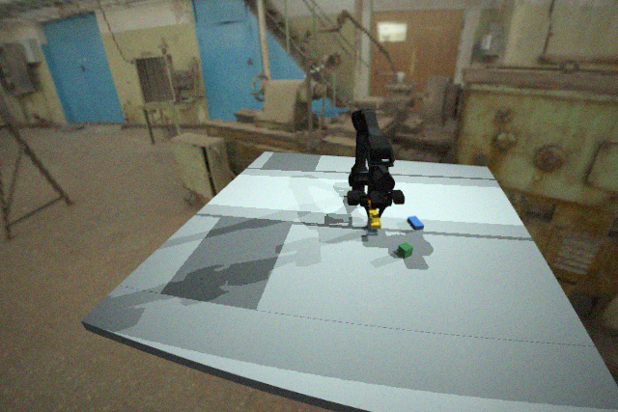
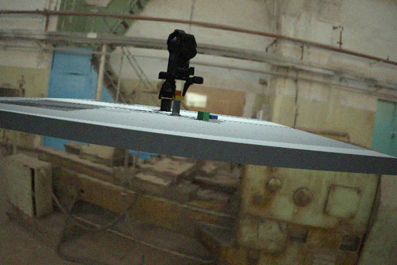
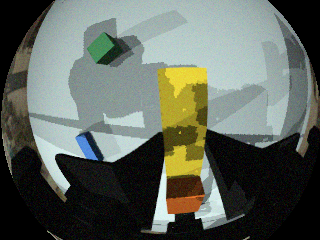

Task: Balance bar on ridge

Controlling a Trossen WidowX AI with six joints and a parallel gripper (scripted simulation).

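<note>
Now: the bar 4 cm behind my gripper tip, 1 cm to the right of it and 1 cm above it. Also, from my gripper tip: flat blue block (10 cm behind, 15 cm to the left, 7 cm below); then green cube (8 cm ahead, 11 cm to the left, 6 cm below).
</note>
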